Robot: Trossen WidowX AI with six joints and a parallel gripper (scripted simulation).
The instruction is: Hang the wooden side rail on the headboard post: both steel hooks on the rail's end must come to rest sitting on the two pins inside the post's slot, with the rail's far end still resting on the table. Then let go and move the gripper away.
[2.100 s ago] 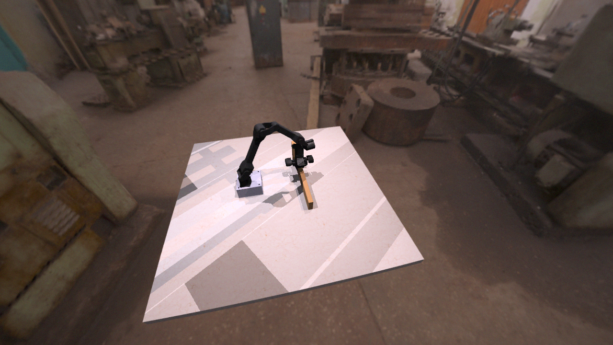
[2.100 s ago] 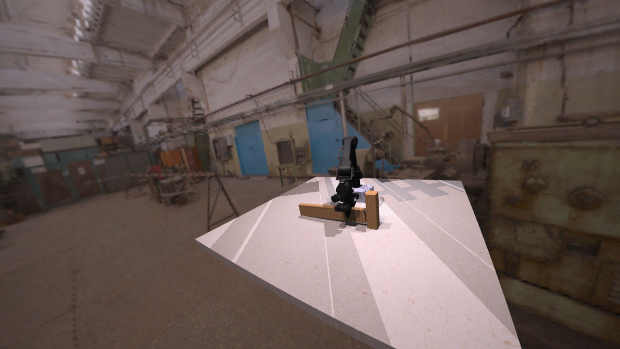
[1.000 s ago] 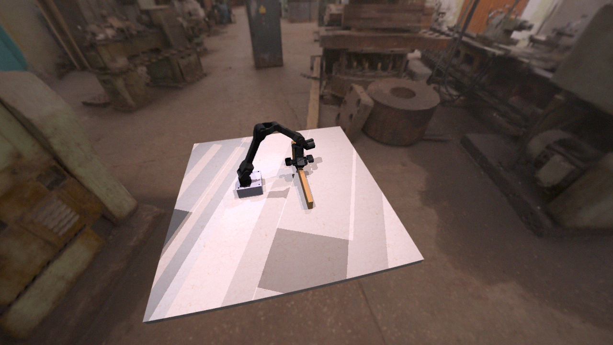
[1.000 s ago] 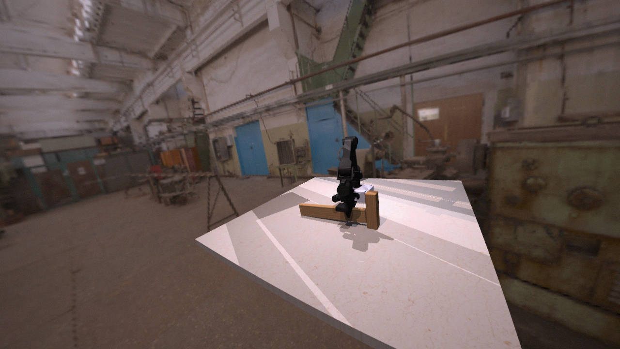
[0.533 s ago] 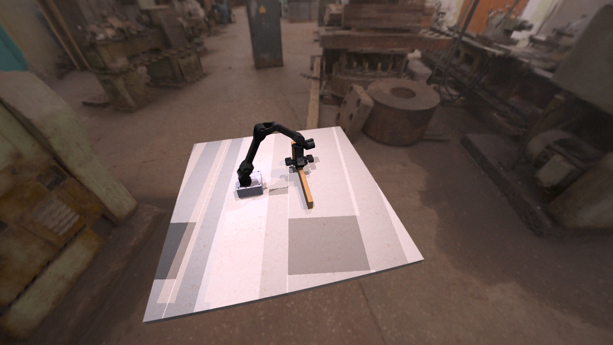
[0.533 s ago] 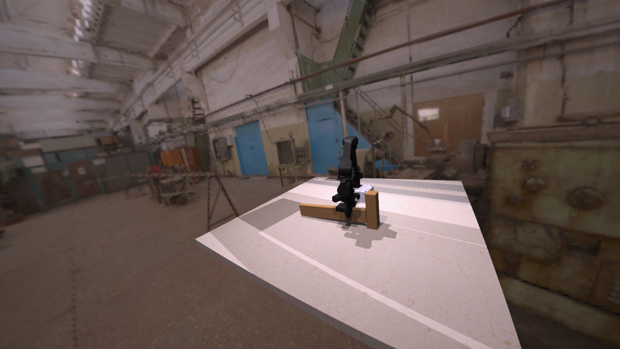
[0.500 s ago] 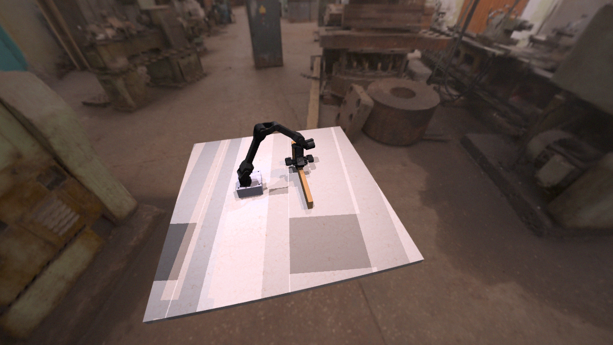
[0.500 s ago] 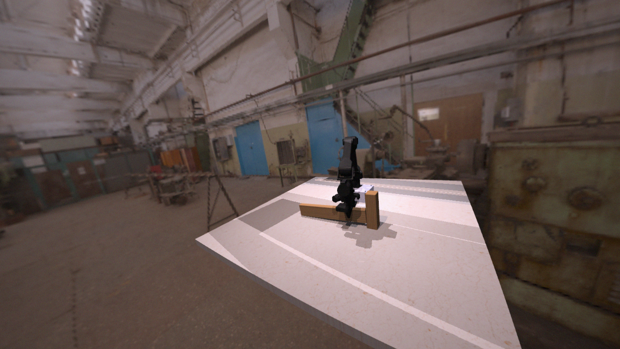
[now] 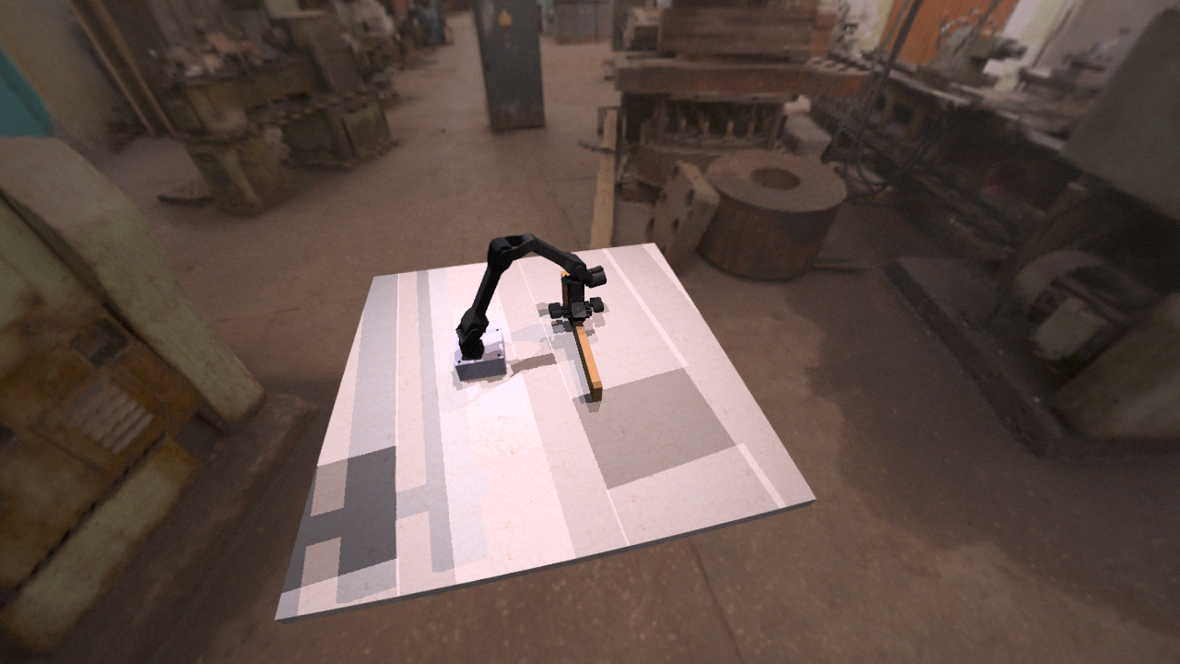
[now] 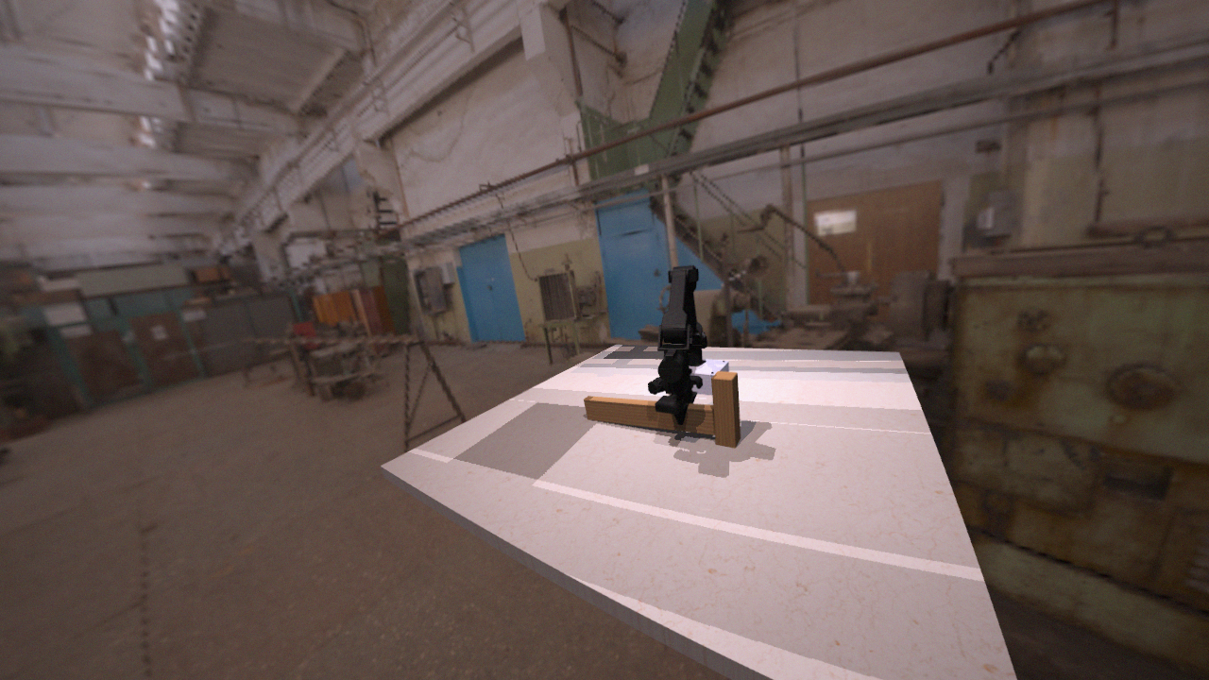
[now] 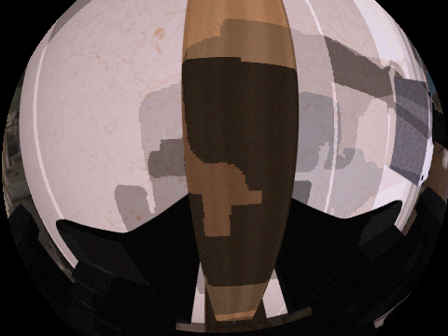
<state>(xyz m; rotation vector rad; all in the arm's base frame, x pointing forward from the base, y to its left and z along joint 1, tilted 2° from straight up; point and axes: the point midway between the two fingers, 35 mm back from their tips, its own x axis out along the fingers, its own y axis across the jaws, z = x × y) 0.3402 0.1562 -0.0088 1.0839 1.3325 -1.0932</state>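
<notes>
Now: the wooden headboard post 11 cm to the left of my gripper tip, 4 cm above it and 2 cm behind it.
</notes>
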